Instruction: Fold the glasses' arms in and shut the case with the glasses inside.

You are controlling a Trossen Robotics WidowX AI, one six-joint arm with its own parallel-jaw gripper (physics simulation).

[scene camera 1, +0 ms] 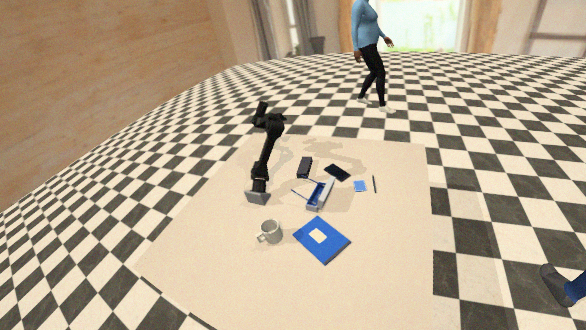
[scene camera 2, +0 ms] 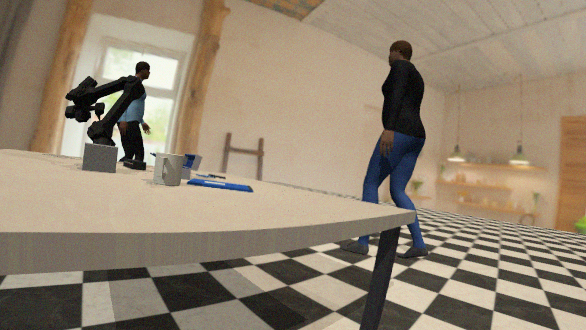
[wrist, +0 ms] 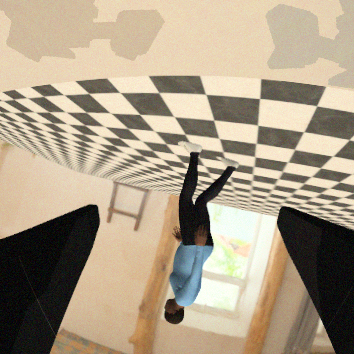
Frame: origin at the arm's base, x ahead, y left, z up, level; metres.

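Seen in the pictures: gripper, fingertip midpoint: point(scene camera 1: 282, 119) point(scene camera 2: 91, 120) point(wrist: 190, 215); arm's base, link origin: point(scene camera 1: 258, 191) point(scene camera 2: 100, 156).
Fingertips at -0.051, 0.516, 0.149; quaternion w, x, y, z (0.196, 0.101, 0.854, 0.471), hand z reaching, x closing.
Observation:
Offsets run from my fingertips to a thing's top centre, as dx, dy, dz. "pt": to the spot under its first point. Level surfaces: height alone.
The glasses case point(scene camera 1: 312, 206) point(scene camera 2: 192, 161) lies open on the table, its grey lid {+0.405, -0.468, -0.098} point(scene camera 1: 327, 192) raised on the right side in scene view 1. The blue glasses point(scene camera 1: 302, 196) sit in the case, with both thin arms unfolded and sticking out over its left side towards the robot arm. The mug partly hides the case in scene view 2. My gripper point(wrist: 190, 215) is open and empty, raised above the table and away from the case; its two black fingers stand wide apart in the wrist view. The glasses and case do not show in the wrist view.
On the table {dz -0.195} point(scene camera 1: 390, 240) point(scene camera 2: 300, 205) are a grey mug {pt +0.207, -0.708, -0.185} point(scene camera 1: 270, 231) point(scene camera 2: 168, 170), a blue notebook {+0.436, -0.686, -0.186} point(scene camera 1: 327, 246) point(scene camera 2: 225, 186), a black box {+0.214, -0.249, -0.160} point(scene camera 1: 304, 167) point(scene camera 2: 134, 164), a dark phone {+0.404, -0.252, -0.186} point(scene camera 1: 337, 172), a blue notepad {+0.545, -0.339, -0.190} point(scene camera 1: 360, 186) and a pen {+0.616, -0.310, -0.185} point(scene camera 1: 374, 183). People stand beyond the table.

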